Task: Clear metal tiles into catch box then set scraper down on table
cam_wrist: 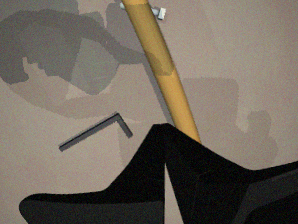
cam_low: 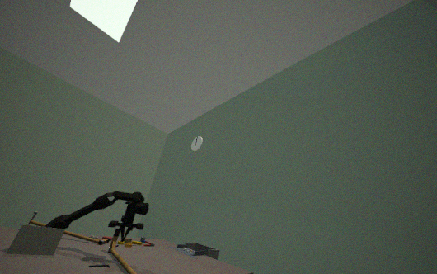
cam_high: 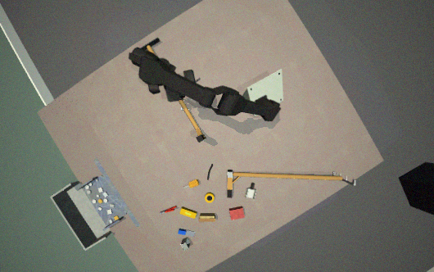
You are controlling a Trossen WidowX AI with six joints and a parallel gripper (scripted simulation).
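The hex key is 6 cm behind my gripper tip, 4 cm to the right of it and 11 cm below it. From my gripper tip the other things lie so: red block: 3 cm ahead, 71 cm to the left, 10 cm below; then yellow ring: 13 cm ahead, 56 cm to the left, 10 cm below; then yellow block: 28 cm ahead, 59 cm to the left, 10 cm below.
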